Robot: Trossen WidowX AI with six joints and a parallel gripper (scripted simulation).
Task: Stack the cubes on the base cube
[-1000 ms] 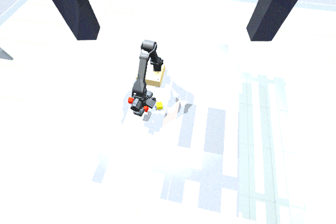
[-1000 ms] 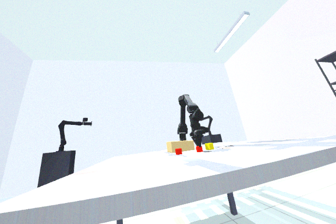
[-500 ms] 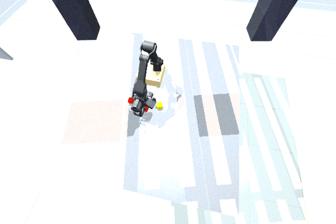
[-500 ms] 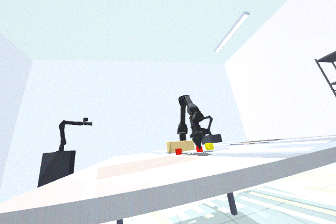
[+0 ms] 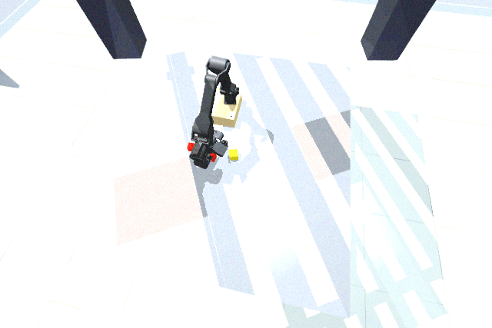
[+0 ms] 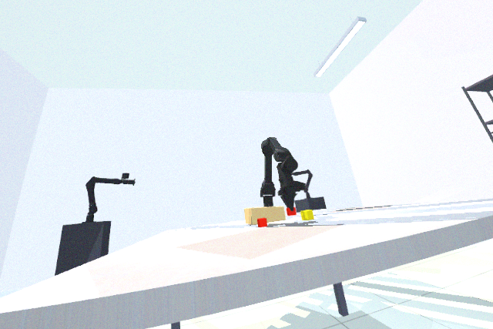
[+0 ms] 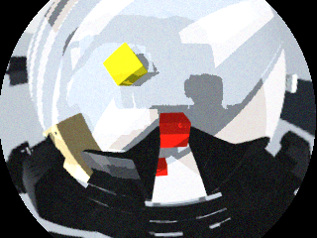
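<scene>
Now: the yellow cube 20 mm behind my gripper tip, 100 mm to the left of it and 30 mm below it.
</scene>
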